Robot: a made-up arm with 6 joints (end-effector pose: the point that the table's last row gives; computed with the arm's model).
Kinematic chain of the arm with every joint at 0, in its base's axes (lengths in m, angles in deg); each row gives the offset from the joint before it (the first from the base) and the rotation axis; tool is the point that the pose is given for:
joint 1: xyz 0 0 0.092 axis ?
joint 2: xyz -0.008 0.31 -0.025 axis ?
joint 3: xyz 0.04 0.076 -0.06 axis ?
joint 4: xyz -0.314 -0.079 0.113 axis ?
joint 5: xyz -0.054 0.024 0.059 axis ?
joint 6: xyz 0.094 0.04 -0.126 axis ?
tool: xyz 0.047 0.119 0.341
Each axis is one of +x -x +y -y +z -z.
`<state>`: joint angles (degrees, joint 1 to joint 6).
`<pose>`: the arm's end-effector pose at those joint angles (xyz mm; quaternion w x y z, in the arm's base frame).
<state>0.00 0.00 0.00 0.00 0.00 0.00</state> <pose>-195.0 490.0 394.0 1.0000 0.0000 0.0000 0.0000</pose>
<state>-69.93 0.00 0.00 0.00 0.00 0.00</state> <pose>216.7 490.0 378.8 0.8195 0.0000 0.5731 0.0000</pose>
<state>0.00 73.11 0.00 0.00 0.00 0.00</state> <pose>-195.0 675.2 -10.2 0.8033 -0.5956 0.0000 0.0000</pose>
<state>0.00 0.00 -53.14 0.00 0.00 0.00</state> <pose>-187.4 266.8 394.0 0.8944 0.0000 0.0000 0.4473</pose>
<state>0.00 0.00 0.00 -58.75 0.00 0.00</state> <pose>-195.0 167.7 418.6 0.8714 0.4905 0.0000 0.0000</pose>
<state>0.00 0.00 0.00 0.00 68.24 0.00</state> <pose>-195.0 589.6 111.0 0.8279 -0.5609 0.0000 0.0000</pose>
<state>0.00 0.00 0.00 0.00 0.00 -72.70</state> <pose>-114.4 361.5 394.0 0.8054 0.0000 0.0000 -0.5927</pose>
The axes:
joint 1: -y
joint 2: -x
joint 3: -z
joint 4: -x
joint 5: -x
joint 6: +z

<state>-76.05 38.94 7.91 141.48 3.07 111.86</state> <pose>-366.2 307.0 373.8 0.5140 0.4341 -0.6857 -0.2778</pose>
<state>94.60 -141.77 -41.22 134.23 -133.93 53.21</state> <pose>258.6 240.6 -176.4 0.3570 -0.2579 0.6355 -0.6342</pose>
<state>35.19 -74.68 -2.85 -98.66 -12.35 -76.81</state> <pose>88.5 225.6 -203.4 0.1663 0.7263 0.6043 0.2821</pose>
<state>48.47 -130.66 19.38 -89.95 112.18 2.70</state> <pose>-116.8 -9.9 -14.0 0.5857 0.7431 -0.1049 0.3061</pose>
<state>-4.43 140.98 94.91 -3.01 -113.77 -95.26</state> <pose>-209.3 111.5 -78.9 0.8056 0.3211 -0.4604 -0.1894</pose>
